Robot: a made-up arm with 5 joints. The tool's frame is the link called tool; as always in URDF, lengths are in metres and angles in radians. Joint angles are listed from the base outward.
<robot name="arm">
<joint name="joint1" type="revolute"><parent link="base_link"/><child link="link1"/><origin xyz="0.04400 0.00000 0.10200" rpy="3.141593 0.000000 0.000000"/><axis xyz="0 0 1"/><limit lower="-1.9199" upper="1.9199"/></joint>
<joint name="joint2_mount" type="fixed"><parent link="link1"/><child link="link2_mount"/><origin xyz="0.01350 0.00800 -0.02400" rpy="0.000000 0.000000 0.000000"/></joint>
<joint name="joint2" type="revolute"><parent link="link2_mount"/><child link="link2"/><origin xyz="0.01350 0.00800 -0.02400" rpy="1.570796 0.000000 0.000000"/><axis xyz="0 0 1"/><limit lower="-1.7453" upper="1.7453"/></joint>
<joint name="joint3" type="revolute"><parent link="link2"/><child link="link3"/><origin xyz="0.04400 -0.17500 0.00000" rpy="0.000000 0.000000 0.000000"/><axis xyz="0 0 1"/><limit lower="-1.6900" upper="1.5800"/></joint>
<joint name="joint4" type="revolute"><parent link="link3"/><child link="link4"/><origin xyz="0.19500 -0.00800 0.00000" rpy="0.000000 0.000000 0.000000"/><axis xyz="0 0 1"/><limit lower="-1.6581" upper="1.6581"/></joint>
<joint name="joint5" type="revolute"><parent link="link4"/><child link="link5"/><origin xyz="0.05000 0.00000 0.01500" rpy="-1.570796 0.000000 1.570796"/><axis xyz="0 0 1"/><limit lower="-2.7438" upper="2.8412"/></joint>
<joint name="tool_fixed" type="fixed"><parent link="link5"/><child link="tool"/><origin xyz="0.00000 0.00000 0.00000" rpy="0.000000 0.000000 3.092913"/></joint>
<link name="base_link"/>
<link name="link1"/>
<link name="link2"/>
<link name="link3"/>
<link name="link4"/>
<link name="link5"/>
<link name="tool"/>
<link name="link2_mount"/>
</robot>
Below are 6 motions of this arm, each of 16 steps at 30 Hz.
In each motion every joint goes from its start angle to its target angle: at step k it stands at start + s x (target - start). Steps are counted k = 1, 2, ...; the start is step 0. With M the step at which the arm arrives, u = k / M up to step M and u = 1 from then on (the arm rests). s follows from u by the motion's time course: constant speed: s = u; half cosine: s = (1 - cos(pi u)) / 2; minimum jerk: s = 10 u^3 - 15 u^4 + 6 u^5.
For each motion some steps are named. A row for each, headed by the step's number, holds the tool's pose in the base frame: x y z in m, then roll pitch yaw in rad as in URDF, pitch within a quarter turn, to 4 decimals.
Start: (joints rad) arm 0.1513 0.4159 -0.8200 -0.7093 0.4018
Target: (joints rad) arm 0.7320 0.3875 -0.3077 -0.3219 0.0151
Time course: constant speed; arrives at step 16
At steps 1, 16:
1: 0.3786 -0.0645 0.4148 -2.9621 -0.4820 2.5808
16: 0.3241 -0.2530 0.2998 3.0065 -1.3264 2.5488

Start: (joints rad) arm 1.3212 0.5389 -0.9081 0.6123 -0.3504
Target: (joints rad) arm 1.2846 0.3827 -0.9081 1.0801 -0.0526
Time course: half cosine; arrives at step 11
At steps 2, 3, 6, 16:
2: 0.1378 -0.3674 0.3460 0.9283 -1.1133 -2.2978
3: 0.1381 -0.3637 0.3490 0.8392 -1.1176 -2.2066
6: 0.1391 -0.3468 0.3615 0.4691 -1.0948 -1.8185
16: 0.1391 -0.3268 0.3743 0.1618 -1.0079 -1.4752

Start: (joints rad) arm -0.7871 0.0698 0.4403 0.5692 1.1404
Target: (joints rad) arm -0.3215 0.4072 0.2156 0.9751 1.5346
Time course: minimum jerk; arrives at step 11
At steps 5, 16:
5: 0.2848 0.1614 0.1676 -0.2632 -0.0847 1.8604
16: 0.3274 0.0933 0.1360 0.0270 0.0023 1.8075

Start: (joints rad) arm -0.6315 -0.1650 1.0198 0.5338 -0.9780
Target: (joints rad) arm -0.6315 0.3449 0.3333 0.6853 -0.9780
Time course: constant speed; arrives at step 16
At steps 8, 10, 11, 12, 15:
8: 0.2401 0.1422 0.1418 0.1672 -0.1003 -0.4036
10: 0.2512 0.1503 0.1409 0.1699 -0.1019 -0.4039
11: 0.2566 0.1543 0.1403 0.1713 -0.1027 -0.4040
12: 0.2619 0.1582 0.1395 0.1726 -0.1035 -0.4041
15: 0.2775 0.1695 0.1362 0.1767 -0.1059 -0.4046

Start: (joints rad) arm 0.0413 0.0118 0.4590 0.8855 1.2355
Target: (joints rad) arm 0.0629 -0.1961 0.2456 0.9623 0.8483
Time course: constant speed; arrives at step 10
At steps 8, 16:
8: 0.3049 -0.0163 0.2675 -0.3893 -0.3057 0.8792
16: 0.3012 -0.0172 0.2862 -0.4217 -0.3786 0.8187

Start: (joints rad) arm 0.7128 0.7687 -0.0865 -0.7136 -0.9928
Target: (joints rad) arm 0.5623 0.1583 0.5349 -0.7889 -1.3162
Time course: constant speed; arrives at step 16
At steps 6, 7, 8, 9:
6: 0.3290 -0.2208 0.1629 1.6313 -0.4074 -2.2511
7: 0.3270 -0.2151 0.1678 1.6351 -0.3871 -2.2421
8: 0.3249 -0.2093 0.1724 1.6389 -0.3668 -2.2328
9: 0.3224 -0.2035 0.1769 1.6426 -0.3466 -2.2234

